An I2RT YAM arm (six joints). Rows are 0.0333 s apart.
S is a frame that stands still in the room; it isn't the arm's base.
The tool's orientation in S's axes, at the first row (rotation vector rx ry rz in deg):
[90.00 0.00 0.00]
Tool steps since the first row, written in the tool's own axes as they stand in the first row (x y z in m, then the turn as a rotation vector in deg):
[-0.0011 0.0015 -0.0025 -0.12 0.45 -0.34]
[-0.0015 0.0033 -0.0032 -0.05 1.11 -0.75]
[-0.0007 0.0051 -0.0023 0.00 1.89 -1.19]
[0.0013 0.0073 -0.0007 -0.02 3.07 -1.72]
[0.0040 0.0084 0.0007 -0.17 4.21 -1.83]
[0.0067 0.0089 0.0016 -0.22 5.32 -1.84]
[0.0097 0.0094 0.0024 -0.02 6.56 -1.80]
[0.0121 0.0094 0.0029 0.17 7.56 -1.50]
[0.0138 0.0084 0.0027 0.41 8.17 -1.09]
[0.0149 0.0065 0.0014 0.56 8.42 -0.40]
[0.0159 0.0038 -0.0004 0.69 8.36 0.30]
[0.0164 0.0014 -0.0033 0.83 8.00 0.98]
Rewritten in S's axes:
[-0.0011 0.0025 0.0015 -0.12 0.34 0.45]
[-0.0015 0.0032 0.0033 -0.05 0.75 1.11]
[-0.0007 0.0023 0.0051 0.00 1.19 1.89]
[0.0013 0.0007 0.0073 -0.02 1.72 3.07]
[0.0040 -0.0007 0.0084 -0.17 1.83 4.21]
[0.0067 -0.0016 0.0089 -0.22 1.84 5.32]
[0.0097 -0.0024 0.0094 -0.02 1.80 6.56]
[0.0121 -0.0029 0.0094 0.17 1.50 7.56]
[0.0138 -0.0027 0.0084 0.41 1.09 8.17]
[0.0149 -0.0014 0.0065 0.56 0.40 8.42]
[0.0159 0.0004 0.0038 0.69 -0.30 8.36]
[0.0164 0.0033 0.0014 0.83 -0.98 8.00]

